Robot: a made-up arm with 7 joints. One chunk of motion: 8 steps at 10 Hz.
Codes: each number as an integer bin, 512 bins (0 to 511) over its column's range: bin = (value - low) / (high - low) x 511, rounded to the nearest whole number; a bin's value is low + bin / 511 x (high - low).
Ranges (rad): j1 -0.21..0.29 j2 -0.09..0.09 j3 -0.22..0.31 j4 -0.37..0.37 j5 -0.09..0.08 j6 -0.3..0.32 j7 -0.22..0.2
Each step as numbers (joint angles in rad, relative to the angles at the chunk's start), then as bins.
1 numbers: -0.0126 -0.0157 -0.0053 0.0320 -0.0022 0.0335 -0.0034
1 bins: 202 211 207 278 264 275 264
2 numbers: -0.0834 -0.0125 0.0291 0.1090 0.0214 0.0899 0.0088
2 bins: 129 220 240 331 335 321 278
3 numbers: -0.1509 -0.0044 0.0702 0.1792 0.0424 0.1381 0.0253
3 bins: 60 243 280 379 398 361 298
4 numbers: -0.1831 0.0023 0.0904 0.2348 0.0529 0.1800 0.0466
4 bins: 27 262 299 418 430 396 324
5 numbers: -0.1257 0.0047 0.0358 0.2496 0.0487 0.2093 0.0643
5 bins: 86 269 247 428 417 420 346
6 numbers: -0.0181 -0.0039 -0.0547 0.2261 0.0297 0.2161 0.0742
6 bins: 196 244 159 412 360 425 358
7 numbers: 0.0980 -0.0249 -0.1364 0.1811 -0.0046 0.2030 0.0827
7 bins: 315 185 81 381 257 415 368
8 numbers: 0.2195 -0.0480 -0.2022 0.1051 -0.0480 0.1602 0.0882
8 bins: 439 119 17 328 126 379 375
